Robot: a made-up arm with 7 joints.
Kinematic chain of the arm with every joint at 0, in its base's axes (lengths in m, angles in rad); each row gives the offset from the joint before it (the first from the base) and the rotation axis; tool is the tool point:
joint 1: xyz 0 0 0.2 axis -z
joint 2: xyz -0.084 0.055 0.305 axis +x
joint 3: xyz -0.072 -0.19 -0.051 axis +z
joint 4: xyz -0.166 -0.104 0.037 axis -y
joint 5: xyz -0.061 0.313 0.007 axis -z
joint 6: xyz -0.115 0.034 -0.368 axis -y
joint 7: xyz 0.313 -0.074 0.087 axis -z
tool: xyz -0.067 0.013 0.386
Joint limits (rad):
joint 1: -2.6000..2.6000
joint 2: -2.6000..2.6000
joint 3: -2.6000..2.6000
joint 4: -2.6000..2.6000
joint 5: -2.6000..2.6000
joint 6: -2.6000..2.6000
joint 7: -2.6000..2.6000
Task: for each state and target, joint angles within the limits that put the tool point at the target. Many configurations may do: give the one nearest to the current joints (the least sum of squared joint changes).
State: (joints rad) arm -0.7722 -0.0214 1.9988 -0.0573 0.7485 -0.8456 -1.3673
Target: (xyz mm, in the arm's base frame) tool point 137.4 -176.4 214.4
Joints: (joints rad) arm -0.6331 -0.2683 1.8757 -0.2519 0.7224 -0.9189 -1.3372
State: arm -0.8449 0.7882 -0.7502 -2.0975 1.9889 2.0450 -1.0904
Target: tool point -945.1 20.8 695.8
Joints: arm -1.0069 0.4586 -0.3901 -1.9314 2.3173 2.1927 -1.0725
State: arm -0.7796 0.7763 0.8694 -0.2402 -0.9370 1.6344 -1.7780
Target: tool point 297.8 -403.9 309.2
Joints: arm -0.8183 0.5418 0.9741 -0.3551 -1.1601 1.2694 -1.8168
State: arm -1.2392 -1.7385 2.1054 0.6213 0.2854 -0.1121 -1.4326
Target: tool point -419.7 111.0 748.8
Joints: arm -1.0376 -2.2658 2.0893 0.6291 0.2095 0.1102 -1.4547
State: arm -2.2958 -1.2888 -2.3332 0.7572 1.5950 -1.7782 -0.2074
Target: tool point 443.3 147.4 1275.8
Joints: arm -2.4705 -1.7111 -1.9989 1.0196 1.6076 -2.2710 -0.1925
